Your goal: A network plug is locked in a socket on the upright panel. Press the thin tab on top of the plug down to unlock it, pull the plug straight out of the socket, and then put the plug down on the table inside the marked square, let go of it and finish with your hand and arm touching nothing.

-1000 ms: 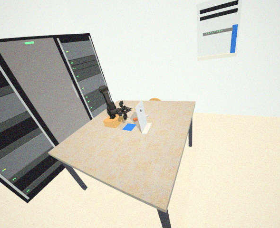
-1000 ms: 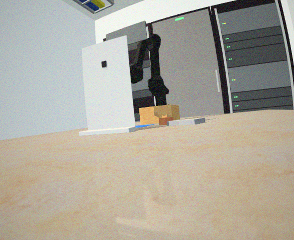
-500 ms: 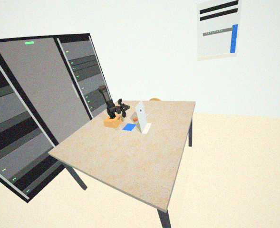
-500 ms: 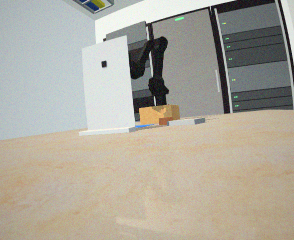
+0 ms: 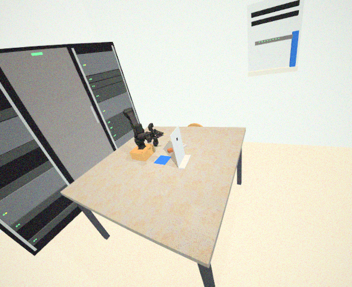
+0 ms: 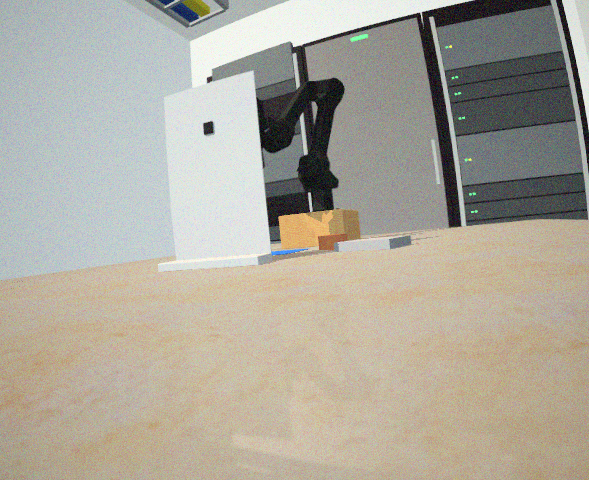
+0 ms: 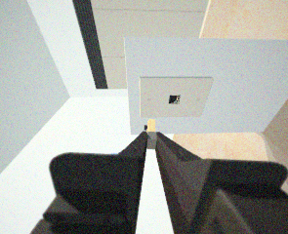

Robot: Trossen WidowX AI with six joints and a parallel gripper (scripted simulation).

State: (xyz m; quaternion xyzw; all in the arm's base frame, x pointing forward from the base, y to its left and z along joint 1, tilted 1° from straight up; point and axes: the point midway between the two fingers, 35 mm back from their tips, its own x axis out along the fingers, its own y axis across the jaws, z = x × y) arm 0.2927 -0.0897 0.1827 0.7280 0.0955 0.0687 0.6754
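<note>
The blue marked square is 90 mm behind my gripper tip, 10 mm to the left of it and 260 mm below it. Round my gripper tip: network plug (10 mm ahead); white upright panel (110 mm ahead, 130 mm below); flat grey slab (10 mm ahead, 230 mm to the left, 260 mm below).
</note>
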